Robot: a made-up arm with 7 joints.
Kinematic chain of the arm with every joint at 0, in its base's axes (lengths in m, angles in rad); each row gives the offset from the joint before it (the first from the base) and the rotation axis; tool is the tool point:
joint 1: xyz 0 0 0.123 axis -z
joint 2: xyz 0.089 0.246 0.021 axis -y
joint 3: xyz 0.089 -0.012 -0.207 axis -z
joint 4: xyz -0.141 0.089 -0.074 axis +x
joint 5: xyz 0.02 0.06 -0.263 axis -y
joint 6: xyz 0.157 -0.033 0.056 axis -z
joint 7: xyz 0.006 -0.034 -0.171 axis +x
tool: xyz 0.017 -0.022 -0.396
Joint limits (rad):
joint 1: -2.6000..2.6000
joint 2: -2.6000..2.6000
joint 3: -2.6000..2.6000
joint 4: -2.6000..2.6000
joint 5: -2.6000..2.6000
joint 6: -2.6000..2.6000
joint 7: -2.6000..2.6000
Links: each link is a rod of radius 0.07 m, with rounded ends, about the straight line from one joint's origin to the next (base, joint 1, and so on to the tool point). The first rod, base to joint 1, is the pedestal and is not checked.
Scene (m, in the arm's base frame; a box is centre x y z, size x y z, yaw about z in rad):
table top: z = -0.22
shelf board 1: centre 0 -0.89 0.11 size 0.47 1.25 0.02 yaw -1.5
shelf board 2: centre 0 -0.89 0.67 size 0.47 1.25 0.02 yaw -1.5
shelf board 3: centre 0 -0.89 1.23 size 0.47 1.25 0.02 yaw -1.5
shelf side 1: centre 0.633 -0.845 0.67 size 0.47 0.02 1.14 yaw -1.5
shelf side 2: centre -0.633 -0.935 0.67 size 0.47 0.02 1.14 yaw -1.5
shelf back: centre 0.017 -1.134 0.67 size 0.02 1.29 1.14 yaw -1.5
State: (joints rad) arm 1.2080 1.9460 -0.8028 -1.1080 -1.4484 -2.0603 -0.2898
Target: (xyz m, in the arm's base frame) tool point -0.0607 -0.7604 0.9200
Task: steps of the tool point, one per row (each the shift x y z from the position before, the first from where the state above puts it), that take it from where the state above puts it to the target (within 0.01 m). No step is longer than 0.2 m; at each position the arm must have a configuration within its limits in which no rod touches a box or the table.
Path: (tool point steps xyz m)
1: -0.0378 0.1437 0.0240
2: -0.0108 0.1504 -0.0009
3: 0.0175 0.1455 -0.0231
4: -0.0301 -0.0635 0.1230
5: 0.0092 -0.0394 0.1430
6: 0.0522 -0.0086 0.1469
7: 0.0920 0.0264 0.1324
8: 0.0318 -0.1325 0.0243
9: -0.0118 -0.1500 -0.0243

